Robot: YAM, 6 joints.
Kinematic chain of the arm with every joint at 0, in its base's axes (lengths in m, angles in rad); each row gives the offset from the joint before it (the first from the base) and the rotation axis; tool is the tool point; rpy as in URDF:
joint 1: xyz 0 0 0.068 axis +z
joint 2: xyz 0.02 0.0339 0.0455 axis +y
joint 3: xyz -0.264 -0.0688 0 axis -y
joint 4: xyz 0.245 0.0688 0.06 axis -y
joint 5: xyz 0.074 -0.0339 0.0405 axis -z
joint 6: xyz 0.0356 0 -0.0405 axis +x
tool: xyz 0 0 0 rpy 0 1.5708 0
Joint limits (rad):
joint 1: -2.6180..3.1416
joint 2: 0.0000..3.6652
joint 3: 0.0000..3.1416
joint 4: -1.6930..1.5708
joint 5: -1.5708..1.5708
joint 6: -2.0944..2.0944
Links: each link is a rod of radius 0.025 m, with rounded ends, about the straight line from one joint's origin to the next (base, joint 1, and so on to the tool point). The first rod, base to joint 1, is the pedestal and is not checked.
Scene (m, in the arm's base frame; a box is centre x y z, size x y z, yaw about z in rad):
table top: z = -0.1
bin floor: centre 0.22 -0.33 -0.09 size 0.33 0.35 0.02 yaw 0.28
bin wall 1: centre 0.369 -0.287 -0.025 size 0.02 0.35 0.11 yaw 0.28
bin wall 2: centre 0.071 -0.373 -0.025 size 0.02 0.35 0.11 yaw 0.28
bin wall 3: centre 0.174 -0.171 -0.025 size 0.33 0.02 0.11 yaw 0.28
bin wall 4: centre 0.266 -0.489 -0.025 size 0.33 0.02 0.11 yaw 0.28
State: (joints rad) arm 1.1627 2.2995 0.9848 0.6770 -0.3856 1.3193
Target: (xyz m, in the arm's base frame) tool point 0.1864 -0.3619 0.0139
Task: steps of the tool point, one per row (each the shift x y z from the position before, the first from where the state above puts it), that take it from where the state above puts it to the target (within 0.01 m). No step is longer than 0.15 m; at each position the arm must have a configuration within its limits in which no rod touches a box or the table.
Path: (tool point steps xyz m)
1: 0.0980 -0.0360 0.0373
2: 0.0858 -0.0645 0.0396
3: 0.0646 -0.0880 0.0414
4: 0.0368 -0.1038 0.0427
5: 0.0051 -0.1101 0.0435
6: -0.0181 -0.1118 -0.0567
7: -0.0530 -0.0999 -0.0556
8: -0.0812 -0.0766 -0.0533
9: -0.0988 -0.0454 -0.0499

